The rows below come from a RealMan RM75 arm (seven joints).
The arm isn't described. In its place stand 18 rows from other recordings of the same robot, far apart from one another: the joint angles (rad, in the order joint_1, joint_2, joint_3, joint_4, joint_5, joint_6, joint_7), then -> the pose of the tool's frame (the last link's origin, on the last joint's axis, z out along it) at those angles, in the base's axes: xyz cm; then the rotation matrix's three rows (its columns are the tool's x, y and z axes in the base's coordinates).
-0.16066, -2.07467, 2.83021, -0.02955, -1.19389, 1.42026, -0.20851 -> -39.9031 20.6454 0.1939; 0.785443 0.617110 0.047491; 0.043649 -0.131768 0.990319; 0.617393 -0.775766 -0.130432
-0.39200, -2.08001, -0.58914, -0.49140, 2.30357, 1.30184, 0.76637 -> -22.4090 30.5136 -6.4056; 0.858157 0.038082 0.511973; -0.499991 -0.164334 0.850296; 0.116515 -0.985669 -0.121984
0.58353, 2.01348, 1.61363, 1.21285, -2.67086, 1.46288, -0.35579 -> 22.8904 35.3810 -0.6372; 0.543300 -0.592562 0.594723; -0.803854 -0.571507 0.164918; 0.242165 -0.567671 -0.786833
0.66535, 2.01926, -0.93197, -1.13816, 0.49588, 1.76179, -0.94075 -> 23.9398 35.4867 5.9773; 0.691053 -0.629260 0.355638; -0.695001 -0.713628 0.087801; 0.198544 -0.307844 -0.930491
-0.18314, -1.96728, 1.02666, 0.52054, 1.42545, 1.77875, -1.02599 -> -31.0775 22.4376 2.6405; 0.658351 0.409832 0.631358; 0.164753 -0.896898 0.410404; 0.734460 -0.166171 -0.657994
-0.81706, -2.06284, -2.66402, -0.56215, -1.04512, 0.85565, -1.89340 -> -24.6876 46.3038 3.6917; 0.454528 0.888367 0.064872; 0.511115 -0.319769 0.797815; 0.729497 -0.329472 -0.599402
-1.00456, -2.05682, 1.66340, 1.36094, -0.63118, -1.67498, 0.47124 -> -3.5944 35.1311 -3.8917; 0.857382 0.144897 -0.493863; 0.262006 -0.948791 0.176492; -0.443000 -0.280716 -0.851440
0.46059, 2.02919, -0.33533, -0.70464, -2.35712, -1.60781, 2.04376 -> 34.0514 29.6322 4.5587; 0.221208 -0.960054 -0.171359; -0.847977 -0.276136 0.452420; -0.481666 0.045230 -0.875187
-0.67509, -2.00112, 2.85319, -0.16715, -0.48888, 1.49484, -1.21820 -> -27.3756 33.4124 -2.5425; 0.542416 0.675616 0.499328; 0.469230 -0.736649 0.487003; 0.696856 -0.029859 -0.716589
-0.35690, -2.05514, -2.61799, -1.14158, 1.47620, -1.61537, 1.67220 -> -23.6469 32.2341 17.0442; 0.665063 0.438289 0.604643; -0.168204 -0.700940 0.693103; 0.727598 -0.562660 -0.392448
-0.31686, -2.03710, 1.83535, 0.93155, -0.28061, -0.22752, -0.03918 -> -30.4674 36.4074 -4.8876; 0.716107 0.603234 -0.351140; 0.593750 -0.261986 0.760805; 0.366950 -0.753307 -0.545780
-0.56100, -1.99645, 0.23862, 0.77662, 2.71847, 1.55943, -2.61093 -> -36.1045 30.9973 7.0128; -0.245361 0.962537 -0.115415; 0.891006 0.270818 0.364371; 0.381977 -0.013433 -0.924074
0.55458, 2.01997, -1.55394, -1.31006, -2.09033, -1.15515, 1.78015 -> 12.8126 36.6516 -2.7437; 0.992623 0.118322 -0.026436; 0.120531 -0.939547 0.320507; 0.013085 -0.321329 -0.946877
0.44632, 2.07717, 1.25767, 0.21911, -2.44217, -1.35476, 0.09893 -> 30.8747 34.4684 4.6586; 0.643002 -0.736989 -0.208316; 0.355232 0.046028 0.933644; -0.678497 -0.674336 0.291398
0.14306, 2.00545, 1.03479, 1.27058, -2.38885, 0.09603, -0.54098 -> 21.7356 31.7041 -7.7687; 0.877937 -0.478733 -0.006455; -0.299194 -0.559109 0.773227; -0.373778 -0.676913 -0.634097
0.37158, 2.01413, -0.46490, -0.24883, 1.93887, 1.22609, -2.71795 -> 37.4246 32.0540 6.6690; 0.820551 -0.549623 -0.156874; 0.057035 -0.194355 0.979272; -0.568720 -0.812490 -0.128131
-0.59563, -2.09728, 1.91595, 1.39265, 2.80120, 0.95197, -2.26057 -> -11.0358 36.4916 -7.9591; 0.895379 -0.355023 -0.268804; -0.151754 -0.810776 0.565343; -0.418650 -0.465404 -0.779828
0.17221, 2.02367, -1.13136, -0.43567, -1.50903, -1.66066, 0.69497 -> 31.8061 20.0905 -2.9655; 0.794427 -0.247077 -0.554832; -0.047215 -0.935873 0.349158; -0.605521 -0.251185 -0.755149
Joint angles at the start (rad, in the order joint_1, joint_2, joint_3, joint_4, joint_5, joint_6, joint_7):
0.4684, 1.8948, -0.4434, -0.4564, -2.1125, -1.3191, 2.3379
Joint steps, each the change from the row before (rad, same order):
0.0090, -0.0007, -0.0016, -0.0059, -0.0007, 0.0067, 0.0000
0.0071, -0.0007, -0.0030, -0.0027, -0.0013, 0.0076, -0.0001
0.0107, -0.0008, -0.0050, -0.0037, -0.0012, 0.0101, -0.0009
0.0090, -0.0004, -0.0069, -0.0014, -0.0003, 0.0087, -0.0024
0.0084, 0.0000, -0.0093, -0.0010, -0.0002, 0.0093, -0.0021
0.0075, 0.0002, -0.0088, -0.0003, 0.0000, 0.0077, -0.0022
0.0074, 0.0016, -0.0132, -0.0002, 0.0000, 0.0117, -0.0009
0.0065, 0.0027, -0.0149, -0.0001, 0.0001, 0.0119, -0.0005
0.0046, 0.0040, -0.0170, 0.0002, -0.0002, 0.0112, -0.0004
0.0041, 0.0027, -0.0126, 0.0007, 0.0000, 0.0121, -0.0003
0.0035, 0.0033, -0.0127, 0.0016, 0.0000, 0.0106, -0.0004
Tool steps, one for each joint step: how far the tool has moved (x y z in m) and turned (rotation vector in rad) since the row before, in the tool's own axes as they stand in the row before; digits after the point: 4 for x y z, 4 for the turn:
-0.0040, 0.0029, 0.0016, 0.0019, -0.0046, -0.0131
-0.0028, 0.0018, 0.0016, 0.0038, -0.0024, -0.0099
-0.0039, 0.0030, 0.0025, 0.0041, -0.0026, -0.0153
-0.0026, 0.0025, 0.0026, 0.0032, 0.0004, -0.0140
-0.0021, 0.0023, 0.0028, 0.0042, 0.0021, -0.0139
-0.0016, 0.0021, 0.0026, 0.0031, 0.0029, -0.0124
-0.0010, 0.0018, 0.0034, 0.0062, 0.0045, -0.0124
-0.0002, 0.0017, 0.0036, 0.0066, 0.0061, -0.0115
0.0011, 0.0012, 0.0037, 0.0070, 0.0091, -0.0104
0.0003, 0.0007, 0.0029, 0.0075, 0.0042, -0.0080
0.0010, 0.0007, 0.0030, 0.0062, 0.0060, -0.0068

